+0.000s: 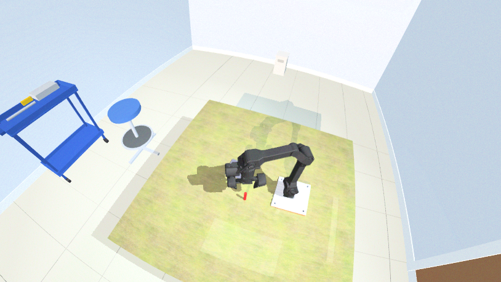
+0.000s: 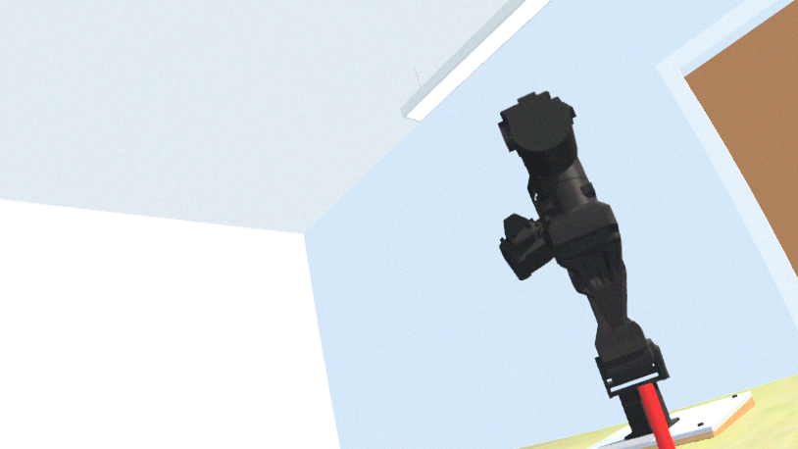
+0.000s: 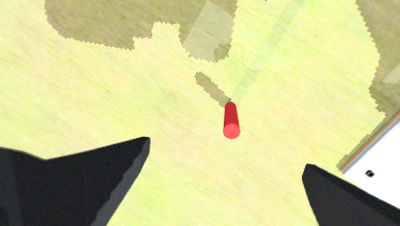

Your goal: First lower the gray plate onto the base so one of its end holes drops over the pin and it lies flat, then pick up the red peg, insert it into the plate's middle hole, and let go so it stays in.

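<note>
The red peg is 10 mm behind my gripper tip and 90 mm below it. From my gripper tip the other things lie so: flat gray base: 90 mm ahead, 170 mm to the right, 120 mm below; then gray plate: 70 mm ahead, 180 mm to the right, 90 mm below.
</note>
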